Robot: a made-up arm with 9 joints.
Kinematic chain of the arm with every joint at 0, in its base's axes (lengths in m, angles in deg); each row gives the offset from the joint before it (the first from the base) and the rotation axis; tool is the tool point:
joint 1: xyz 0 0 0.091 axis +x
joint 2: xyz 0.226 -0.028 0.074 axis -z
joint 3: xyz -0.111 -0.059 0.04 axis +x
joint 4: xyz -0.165 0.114 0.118 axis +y
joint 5: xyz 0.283 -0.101 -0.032 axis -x
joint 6: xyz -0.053 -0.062 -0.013 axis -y
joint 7: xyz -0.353 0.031 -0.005 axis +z
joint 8: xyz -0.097 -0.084 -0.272 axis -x
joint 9: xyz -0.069 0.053 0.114 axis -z
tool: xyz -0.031 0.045 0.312
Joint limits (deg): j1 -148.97..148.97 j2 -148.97..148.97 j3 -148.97..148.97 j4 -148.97..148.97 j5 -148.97..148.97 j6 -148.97..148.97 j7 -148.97..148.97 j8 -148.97..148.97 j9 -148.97..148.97
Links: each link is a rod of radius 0.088 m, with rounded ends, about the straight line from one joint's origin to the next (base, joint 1, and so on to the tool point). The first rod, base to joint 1, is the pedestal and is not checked.
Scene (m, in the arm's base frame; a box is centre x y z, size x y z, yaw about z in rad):
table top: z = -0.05
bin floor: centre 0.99 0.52 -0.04 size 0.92 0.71 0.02 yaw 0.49
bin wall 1: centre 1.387 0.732 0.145 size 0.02 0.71 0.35 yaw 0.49
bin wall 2: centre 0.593 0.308 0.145 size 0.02 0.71 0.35 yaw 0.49
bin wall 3: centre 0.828 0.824 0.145 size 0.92 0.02 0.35 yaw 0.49
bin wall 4: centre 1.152 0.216 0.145 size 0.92 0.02 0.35 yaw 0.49
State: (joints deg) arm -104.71 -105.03 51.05 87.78 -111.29 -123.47 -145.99 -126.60 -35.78
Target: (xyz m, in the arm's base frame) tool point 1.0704 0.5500 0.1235
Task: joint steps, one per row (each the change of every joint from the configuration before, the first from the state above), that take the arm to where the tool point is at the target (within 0.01 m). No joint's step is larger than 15 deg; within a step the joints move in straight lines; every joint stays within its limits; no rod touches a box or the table.
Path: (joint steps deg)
1: -3.62 3.16 -14.78 1.76 -11.81 4.83 11.53 -4.32 0.15
2: -3.63 3.16 -14.78 1.75 -11.80 4.83 11.54 -4.32 0.15
3: -3.62 3.16 -14.77 1.76 -11.81 4.84 11.53 -4.33 0.15
4: -6.21 -5.50 -1.68 0.38 12.60 10.75 -14.36 -4.90 -1.20

